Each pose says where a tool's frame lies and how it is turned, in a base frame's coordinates. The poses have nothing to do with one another.
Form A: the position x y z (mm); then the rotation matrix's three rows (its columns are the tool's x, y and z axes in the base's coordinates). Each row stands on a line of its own.
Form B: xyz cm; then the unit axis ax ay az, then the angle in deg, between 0 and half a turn. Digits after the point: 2 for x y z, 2 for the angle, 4 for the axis.
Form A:
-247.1 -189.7 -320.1
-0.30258 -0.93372 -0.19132
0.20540 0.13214 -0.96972
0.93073 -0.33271 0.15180
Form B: -24.71 -18.97 -32.01 0.3701 -0.6519 0.6618 120.62
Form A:
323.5 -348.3 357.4
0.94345 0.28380 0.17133
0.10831 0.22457 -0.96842
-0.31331 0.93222 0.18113
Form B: 32.35 -34.83 35.74 0.9651 0.2461 -0.0891 79.95
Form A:
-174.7 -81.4 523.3
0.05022 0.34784 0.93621
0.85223 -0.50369 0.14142
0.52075 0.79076 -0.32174
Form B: -17.47 -8.14 52.33 0.7049 0.4510 0.5475 152.57
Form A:
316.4 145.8 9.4
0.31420 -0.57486 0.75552
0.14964 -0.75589 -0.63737
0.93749 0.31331 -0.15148
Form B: 31.64 14.58 0.94 0.7863 -0.1505 0.5992 142.81
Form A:
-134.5 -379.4 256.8
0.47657 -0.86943 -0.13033
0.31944 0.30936 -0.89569
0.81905 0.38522 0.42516
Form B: -13.45 -37.94 25.68 0.6441 -0.4774 0.5978 83.94
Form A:
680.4 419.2 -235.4
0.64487 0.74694 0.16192
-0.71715 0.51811 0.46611
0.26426 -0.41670 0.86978
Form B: 68.04 41.92 -23.54 -0.5154 -0.0598 -0.8548 58.91
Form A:
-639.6 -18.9 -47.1
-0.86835 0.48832 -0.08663
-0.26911 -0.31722 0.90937
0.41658 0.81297 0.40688
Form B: -63.96 -1.89 -4.71 -0.1054 -0.5503 -0.8283 152.79
